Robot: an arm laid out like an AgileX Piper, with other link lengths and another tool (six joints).
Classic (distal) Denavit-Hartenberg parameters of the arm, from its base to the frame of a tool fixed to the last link. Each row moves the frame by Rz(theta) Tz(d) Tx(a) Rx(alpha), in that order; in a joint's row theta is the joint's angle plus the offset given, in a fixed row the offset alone. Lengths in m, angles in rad.
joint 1: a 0, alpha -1.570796, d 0.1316, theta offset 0
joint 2: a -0.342, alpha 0, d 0, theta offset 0.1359
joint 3: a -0.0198, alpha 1.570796, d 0, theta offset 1.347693
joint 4: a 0, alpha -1.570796, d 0.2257, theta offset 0
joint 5: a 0, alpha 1.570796, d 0, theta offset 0
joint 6: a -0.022, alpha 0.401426, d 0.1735, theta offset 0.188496
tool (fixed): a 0, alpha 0, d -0.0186, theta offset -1.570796
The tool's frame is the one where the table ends.
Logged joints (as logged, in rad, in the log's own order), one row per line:
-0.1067, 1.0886, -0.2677, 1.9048, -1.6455, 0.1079
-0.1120, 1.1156, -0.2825, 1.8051, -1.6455, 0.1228
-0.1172, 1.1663, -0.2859, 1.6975, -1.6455, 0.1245
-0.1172, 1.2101, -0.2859, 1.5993, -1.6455, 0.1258
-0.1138, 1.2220, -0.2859, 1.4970, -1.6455, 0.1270
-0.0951, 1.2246, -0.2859, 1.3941, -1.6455, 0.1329
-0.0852, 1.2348, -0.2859, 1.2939, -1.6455, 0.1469
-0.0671, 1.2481, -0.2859, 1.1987, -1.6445, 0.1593
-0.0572, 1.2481, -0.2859, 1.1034, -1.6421, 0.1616
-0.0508, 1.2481, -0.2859, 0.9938, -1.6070, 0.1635
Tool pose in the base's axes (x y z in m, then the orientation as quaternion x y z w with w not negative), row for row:
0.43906, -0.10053, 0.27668, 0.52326, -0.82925, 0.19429, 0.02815
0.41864, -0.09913, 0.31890, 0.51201, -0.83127, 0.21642, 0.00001
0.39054, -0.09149, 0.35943, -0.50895, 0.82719, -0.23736, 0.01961
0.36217, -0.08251, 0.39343, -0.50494, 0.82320, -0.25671, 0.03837
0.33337, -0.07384, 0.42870, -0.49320, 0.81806, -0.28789, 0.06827
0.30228, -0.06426, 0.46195, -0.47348, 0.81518, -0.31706, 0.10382
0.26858, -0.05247, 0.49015, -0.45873, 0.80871, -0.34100, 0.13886
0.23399, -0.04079, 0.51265, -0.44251, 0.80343, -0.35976, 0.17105
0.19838, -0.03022, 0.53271, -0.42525, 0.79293, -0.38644, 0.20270
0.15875, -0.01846, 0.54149, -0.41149, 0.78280, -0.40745, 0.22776
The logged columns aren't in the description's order. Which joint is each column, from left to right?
Columns, left to right: joint 6, joint 5, joint 1, joint 2, joint 3, joint 4.
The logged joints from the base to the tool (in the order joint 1, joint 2, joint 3, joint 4, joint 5, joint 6), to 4 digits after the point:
-0.2677, 1.9048, -1.6455, 0.1079, 1.0886, -0.1067
-0.2825, 1.8051, -1.6455, 0.1228, 1.1156, -0.1120
-0.2859, 1.6975, -1.6455, 0.1245, 1.1663, -0.1172
-0.2859, 1.5993, -1.6455, 0.1258, 1.2101, -0.1172
-0.2859, 1.4970, -1.6455, 0.1270, 1.2220, -0.1138
-0.2859, 1.3941, -1.6455, 0.1329, 1.2246, -0.0951
-0.2859, 1.2939, -1.6455, 0.1469, 1.2348, -0.0852
-0.2859, 1.1987, -1.6445, 0.1593, 1.2481, -0.0671
-0.2859, 1.1034, -1.6421, 0.1616, 1.2481, -0.0572
-0.2859, 0.9938, -1.6070, 0.1635, 1.2481, -0.0508

